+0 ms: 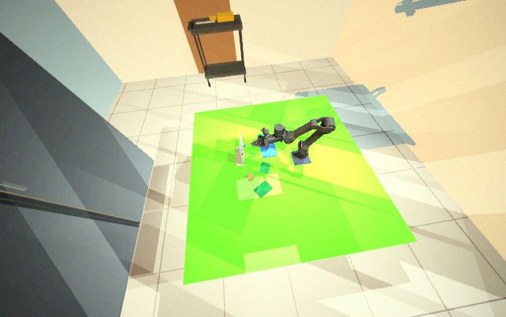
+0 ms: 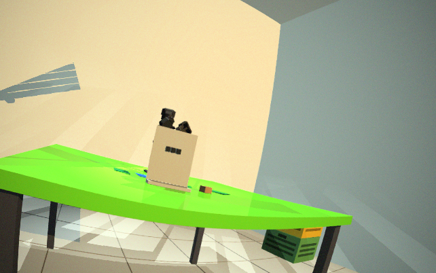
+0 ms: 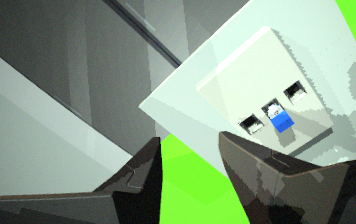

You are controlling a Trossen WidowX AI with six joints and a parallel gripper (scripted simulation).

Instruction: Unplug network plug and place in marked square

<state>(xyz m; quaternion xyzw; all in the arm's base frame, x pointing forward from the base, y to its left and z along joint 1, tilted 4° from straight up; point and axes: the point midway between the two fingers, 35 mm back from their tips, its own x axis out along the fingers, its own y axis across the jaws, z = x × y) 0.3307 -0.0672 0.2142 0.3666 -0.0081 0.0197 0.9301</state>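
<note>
The blue network plug is 60 mm below my gripper tip, 50 mm to the right of it and 50 mm ahead of it. Round my gripper tip: pale upright panel (100 mm below, 70 mm ahead, 50 mm to the right); then blue marked square (200 mm below, 150 mm behind, 50 mm to the right).
</note>
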